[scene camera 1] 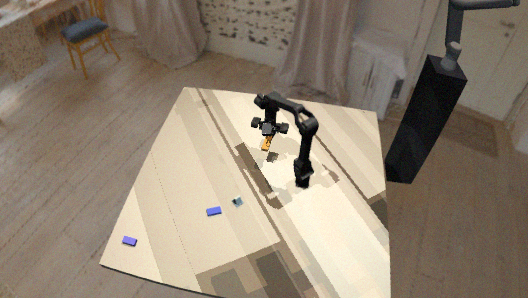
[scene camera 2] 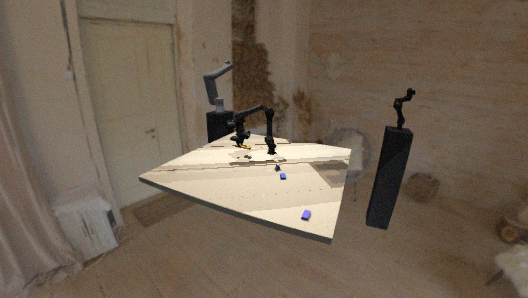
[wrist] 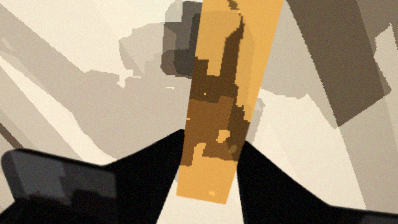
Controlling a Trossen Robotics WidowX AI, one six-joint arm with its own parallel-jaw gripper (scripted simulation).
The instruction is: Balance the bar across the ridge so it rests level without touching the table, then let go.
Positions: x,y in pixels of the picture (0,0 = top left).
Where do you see an orange bar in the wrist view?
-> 232,51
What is my gripper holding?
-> An orange bar.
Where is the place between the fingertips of my gripper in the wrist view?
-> At 212,141
